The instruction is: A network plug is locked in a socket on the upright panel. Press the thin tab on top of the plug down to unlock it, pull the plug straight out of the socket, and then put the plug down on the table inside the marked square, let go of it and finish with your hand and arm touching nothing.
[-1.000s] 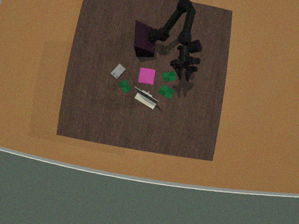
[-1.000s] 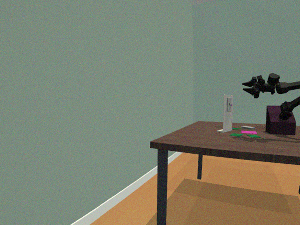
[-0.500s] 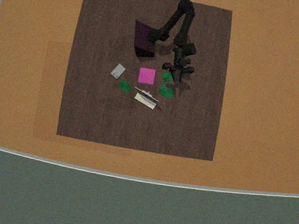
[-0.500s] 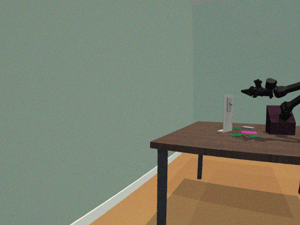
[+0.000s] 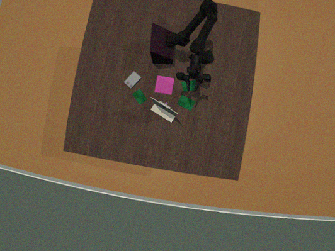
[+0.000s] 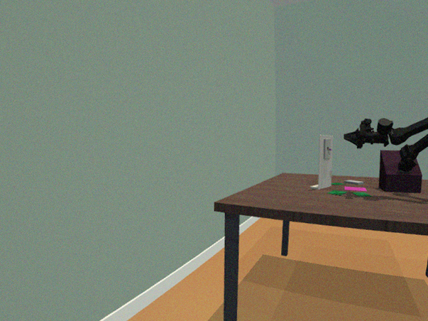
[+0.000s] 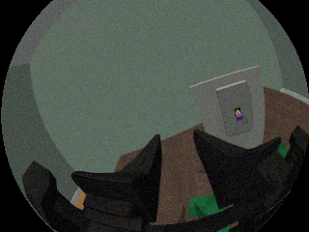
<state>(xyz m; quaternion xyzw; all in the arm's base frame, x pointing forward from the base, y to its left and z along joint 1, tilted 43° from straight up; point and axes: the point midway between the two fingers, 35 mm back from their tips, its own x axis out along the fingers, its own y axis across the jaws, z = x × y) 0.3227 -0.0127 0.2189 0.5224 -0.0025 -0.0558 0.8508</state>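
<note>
The purple plug lies 14 cm to the right of my gripper tip, 7 cm below it and 7 cm ahead of it. From my gripper tip the other things lie so: grey flat block: 38 cm to the right, 29 cm below, 12 cm behind; white upright panel: 16 cm below, 15 cm to the right, 9 cm ahead.
</note>
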